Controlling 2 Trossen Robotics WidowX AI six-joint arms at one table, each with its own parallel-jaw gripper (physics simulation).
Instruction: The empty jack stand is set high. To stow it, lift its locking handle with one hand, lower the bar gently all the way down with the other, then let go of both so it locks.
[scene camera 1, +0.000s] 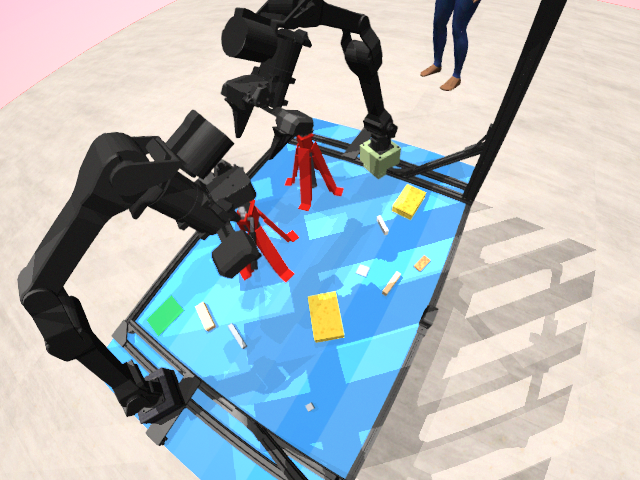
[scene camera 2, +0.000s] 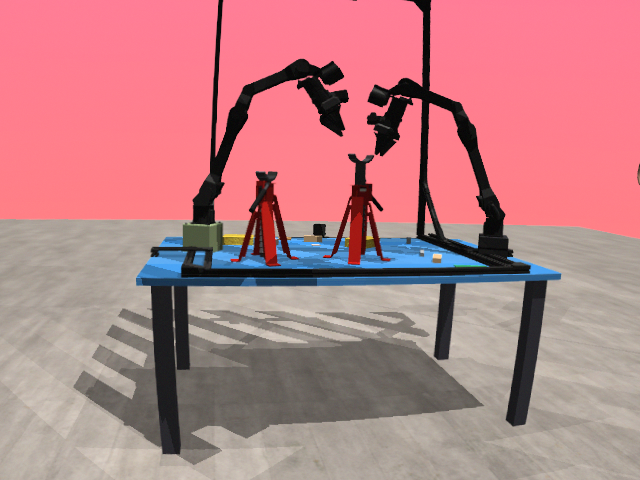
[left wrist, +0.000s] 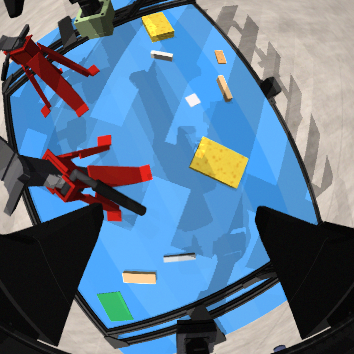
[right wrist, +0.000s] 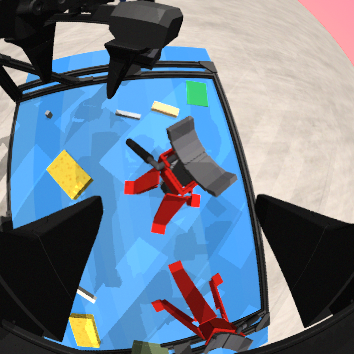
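The high jack stand is red and upright. Its dark bar stands well out of the top, carrying an empty curved saddle. Its black locking handle slopes down from the collar. My left gripper is open and empty, above and beside the saddle in scene camera 2; handle and stand lie toward its left finger in the left wrist view. My right gripper is open and empty, higher than the saddle, touching nothing.
A second red jack stand, its saddle low, stands beside the high one. Yellow sponges, a green sheet and small blocks lie on the blue table. A black frame edges it.
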